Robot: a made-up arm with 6 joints.
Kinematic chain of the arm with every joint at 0, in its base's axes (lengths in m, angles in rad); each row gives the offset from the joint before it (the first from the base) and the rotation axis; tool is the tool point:
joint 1: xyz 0 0 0.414 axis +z
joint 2: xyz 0 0 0 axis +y
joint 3: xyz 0 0 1.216 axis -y
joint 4: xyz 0 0 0 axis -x
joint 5: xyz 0.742 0 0 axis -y
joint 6: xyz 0 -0.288 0 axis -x
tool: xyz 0 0 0
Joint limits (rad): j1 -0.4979..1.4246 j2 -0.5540..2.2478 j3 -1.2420..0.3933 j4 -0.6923..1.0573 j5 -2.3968..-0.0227 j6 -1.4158..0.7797
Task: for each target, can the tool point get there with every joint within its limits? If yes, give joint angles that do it. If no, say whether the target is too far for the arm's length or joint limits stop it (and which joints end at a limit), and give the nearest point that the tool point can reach.
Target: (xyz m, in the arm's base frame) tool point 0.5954 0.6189 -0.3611
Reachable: yes | joints 1.0931 1.6725 -0.6364 0.5588 -1.9737 0.2330
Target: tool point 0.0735 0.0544 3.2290
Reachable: no: too far | nearest point 0.1461 0.0209 2.2431 | short by 0.989 m
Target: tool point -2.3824 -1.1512 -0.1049
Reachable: no: too far | nearest point -0.2590 -0.1251 0.8349 | short by 2.539 m
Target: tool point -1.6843 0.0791 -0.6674
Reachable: no: joint limits stop it (at a limit: joint 1, joint 2) | nearest point 0.0599 -0.2894 -0.4459 | short by 1.796 m
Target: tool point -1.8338 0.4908 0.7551
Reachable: no: joint limits stop it (at a limit: joint 1, joint 2, joint 3, joint 4) | nearest point -0.2669 -0.1073 0.8349 | short by 1.679 m
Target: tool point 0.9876 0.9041 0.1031
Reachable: yes | joints 0.9441 1.2195 0.0127 -0.3586 -1.1962 -1.1462
